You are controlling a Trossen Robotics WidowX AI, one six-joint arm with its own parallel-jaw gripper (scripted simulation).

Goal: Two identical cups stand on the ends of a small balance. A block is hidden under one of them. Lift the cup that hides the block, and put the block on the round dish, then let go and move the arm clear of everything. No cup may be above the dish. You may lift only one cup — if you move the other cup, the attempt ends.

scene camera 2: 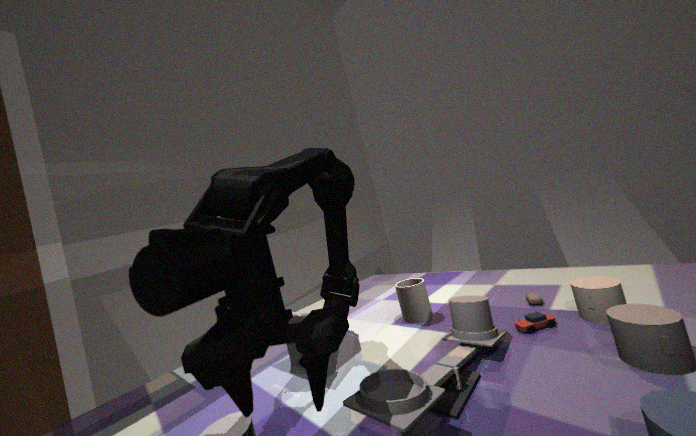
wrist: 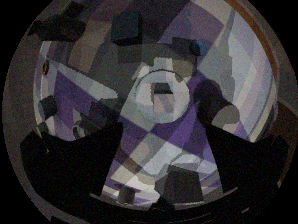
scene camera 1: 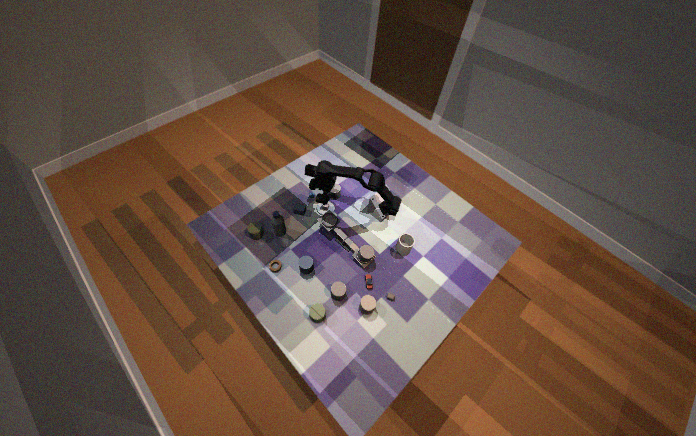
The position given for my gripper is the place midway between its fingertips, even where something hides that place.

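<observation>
A cup [scene camera 2: 471, 313] is here in the scene. My gripper [scene camera 2: 283, 411] is open and holds nothing, and the wrist view has my gripper [wrist: 166, 128] too.
</observation>
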